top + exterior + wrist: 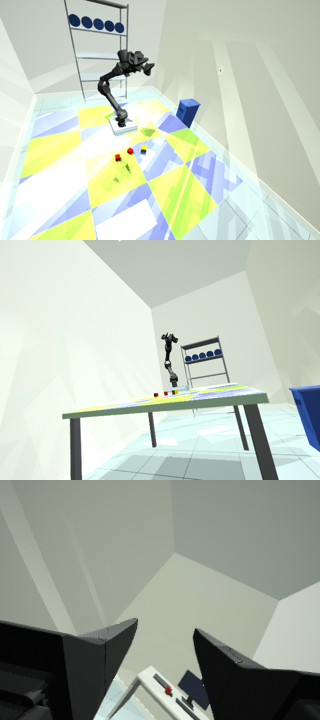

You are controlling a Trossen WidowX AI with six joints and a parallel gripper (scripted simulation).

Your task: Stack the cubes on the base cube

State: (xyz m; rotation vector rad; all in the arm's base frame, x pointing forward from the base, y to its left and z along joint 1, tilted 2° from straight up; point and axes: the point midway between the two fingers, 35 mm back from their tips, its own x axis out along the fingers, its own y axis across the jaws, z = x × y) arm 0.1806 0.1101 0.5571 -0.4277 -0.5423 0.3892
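My gripper tip is now 62 cm above the yellow base cube, 9 cm short of it and 2 cm to the left of it.
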